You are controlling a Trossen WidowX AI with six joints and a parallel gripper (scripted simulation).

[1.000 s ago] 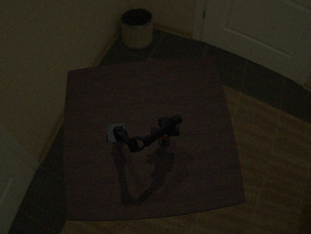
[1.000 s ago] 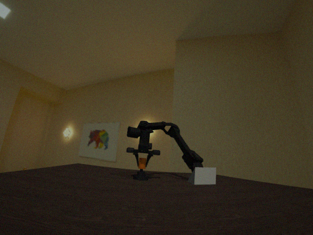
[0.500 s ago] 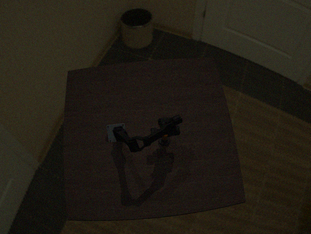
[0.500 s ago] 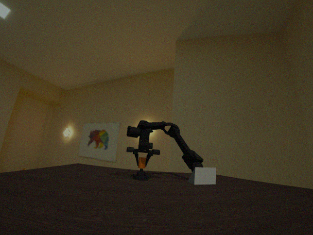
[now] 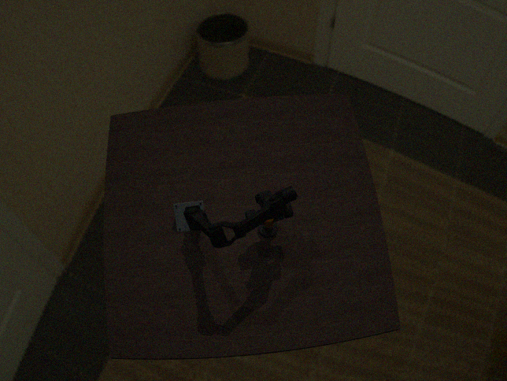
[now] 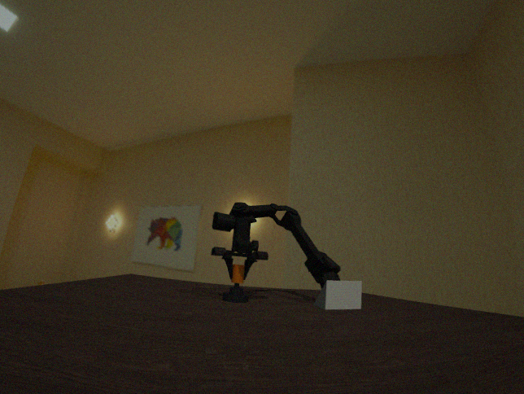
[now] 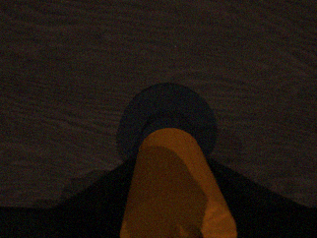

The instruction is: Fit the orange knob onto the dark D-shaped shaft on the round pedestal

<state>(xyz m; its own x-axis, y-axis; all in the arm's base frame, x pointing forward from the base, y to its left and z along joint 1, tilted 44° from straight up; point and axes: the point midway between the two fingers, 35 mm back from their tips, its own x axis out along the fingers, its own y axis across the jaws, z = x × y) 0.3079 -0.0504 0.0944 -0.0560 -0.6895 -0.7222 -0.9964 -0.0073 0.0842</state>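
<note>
The orange knob lies 2 cm above my gripper tip. Also, from my gripper tip: dark round pedestal: 4 cm below.
</note>
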